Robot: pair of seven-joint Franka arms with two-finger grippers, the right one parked.
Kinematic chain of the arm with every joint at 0, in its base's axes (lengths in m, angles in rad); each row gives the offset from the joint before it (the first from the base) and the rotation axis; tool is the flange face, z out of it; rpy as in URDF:
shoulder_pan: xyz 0 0 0.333 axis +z
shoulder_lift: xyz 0 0 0 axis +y
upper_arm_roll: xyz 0 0 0.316 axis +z
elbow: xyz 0.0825 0 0 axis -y
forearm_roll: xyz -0.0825 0 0.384 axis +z
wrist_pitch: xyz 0 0 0 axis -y
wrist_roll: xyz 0.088 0 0 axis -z
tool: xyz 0 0 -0.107 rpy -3.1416 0 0
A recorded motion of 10 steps. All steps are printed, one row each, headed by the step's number.
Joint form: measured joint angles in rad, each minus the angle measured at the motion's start. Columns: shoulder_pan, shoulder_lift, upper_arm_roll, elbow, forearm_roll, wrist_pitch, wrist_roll.
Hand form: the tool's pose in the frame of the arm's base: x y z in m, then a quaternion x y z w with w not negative. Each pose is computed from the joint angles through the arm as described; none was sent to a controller.
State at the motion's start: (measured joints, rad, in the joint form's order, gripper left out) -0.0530 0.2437 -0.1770 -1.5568 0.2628 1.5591 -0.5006
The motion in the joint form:
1: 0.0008 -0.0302 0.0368 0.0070 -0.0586 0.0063 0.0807
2: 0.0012 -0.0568 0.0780 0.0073 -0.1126 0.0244 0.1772
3: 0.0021 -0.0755 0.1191 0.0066 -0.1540 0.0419 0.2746
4: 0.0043 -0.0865 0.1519 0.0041 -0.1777 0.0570 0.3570
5: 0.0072 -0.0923 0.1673 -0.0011 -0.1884 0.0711 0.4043
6: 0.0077 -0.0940 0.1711 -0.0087 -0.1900 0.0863 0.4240
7: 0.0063 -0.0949 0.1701 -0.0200 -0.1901 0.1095 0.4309
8: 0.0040 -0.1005 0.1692 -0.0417 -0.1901 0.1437 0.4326
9: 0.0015 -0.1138 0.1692 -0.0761 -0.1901 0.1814 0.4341
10: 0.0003 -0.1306 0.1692 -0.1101 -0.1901 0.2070 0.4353
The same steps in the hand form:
1: 0.5999 -0.0873 0.5123 -0.98608 -0.10329 0.06661 0.11194
2: 0.5990 -0.0703 0.5285 -0.99181 -0.07929 0.05820 0.08148
3: 0.5990 -0.0515 0.5399 -0.99563 -0.05371 0.04941 0.05835
4: 0.5994 -0.0345 0.5462 -0.99761 -0.03098 0.04216 0.04523
5: 0.5998 -0.0254 0.5483 -0.99842 -0.01672 0.03664 0.03916
6: 0.6005 -0.0233 0.5469 -0.99871 -0.00872 0.03251 0.03788
7: 0.6019 -0.0249 0.5440 -0.99896 -0.00349 0.02623 0.03722
8: 0.6024 -0.0271 0.5399 -0.99919 -0.00014 0.01719 0.03651
9: 0.6004 -0.0288 0.5347 -0.99931 0.00291 0.00890 0.03587
10: 0.5963 -0.0295 0.5306 -0.99935 0.00488 0.00472 0.03552

